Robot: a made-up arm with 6 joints.
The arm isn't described. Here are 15 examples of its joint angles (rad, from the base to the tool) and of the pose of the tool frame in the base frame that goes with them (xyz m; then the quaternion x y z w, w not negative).
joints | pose
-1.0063 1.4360 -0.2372 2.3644 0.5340 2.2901 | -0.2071 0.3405 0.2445 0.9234 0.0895 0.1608 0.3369
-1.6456 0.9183 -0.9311 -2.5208 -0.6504 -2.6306 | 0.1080 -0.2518 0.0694 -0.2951 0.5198 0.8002 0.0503
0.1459 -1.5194 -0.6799 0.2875 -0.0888 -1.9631 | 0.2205 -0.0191 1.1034 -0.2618 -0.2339 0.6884 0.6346
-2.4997 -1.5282 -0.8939 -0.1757 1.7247 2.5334 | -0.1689 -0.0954 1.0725 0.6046 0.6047 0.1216 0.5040
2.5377 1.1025 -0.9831 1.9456 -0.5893 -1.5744 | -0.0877 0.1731 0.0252 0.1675 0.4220 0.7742 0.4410
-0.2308 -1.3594 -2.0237 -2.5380 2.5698 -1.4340 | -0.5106 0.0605 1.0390 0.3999 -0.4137 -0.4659 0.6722
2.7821 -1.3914 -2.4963 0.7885 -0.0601 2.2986 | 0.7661 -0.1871 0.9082 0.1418 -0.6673 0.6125 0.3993
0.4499 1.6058 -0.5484 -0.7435 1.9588 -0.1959 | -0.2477 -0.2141 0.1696 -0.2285 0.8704 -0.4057 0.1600
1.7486 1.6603 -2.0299 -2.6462 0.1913 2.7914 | -0.1627 0.4738 -0.0670 0.6118 0.3499 0.6205 0.3439
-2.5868 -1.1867 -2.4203 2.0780 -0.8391 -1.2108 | 0.3841 0.3265 1.0698 -0.7027 -0.4244 0.5259 0.2227
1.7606 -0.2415 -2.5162 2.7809 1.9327 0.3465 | -0.0301 -0.0563 1.4079 -0.0624 -0.8524 -0.0382 0.5177
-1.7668 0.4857 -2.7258 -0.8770 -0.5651 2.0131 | 0.0416 -0.4061 1.2702 0.0133 -0.8186 0.4890 0.3010
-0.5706 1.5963 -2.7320 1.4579 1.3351 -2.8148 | 0.7521 -0.4160 0.3436 0.3654 -0.0422 0.8534 0.3693
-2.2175 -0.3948 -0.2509 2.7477 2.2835 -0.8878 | -0.2285 -0.4290 0.4041 -0.1426 0.8037 -0.5714 0.0845
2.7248 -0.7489 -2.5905 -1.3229 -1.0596 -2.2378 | 0.3538 -0.2978 1.1662 -0.1263 -0.8777 0.1886 0.4221
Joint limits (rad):
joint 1: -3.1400..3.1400
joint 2: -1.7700..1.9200
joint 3: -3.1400..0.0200
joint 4: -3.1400..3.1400
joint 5: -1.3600..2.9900
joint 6: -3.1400..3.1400
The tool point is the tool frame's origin. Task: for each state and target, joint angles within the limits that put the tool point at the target. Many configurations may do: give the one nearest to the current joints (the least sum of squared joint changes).
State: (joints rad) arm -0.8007 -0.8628 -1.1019 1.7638 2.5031 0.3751
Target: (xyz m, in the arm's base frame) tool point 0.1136 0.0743 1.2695
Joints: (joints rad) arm -0.7844 -0.9275 -1.6828 1.9364 2.1854 0.4024
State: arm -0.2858 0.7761 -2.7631 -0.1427 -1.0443 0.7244
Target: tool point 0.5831 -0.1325 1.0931
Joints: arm -0.2390 0.8453 -2.6946 -0.1543 -0.8074 0.7192
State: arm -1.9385 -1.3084 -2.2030 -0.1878 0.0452 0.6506
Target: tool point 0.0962 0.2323 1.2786
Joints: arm -1.8075 -1.2292 -1.6072 -0.1186 -0.2016 0.6410
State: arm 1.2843 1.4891 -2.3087 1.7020 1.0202 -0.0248
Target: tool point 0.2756 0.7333 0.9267
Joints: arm 1.1807 0.7336 -2.4531 1.6615 1.2380 -0.1557
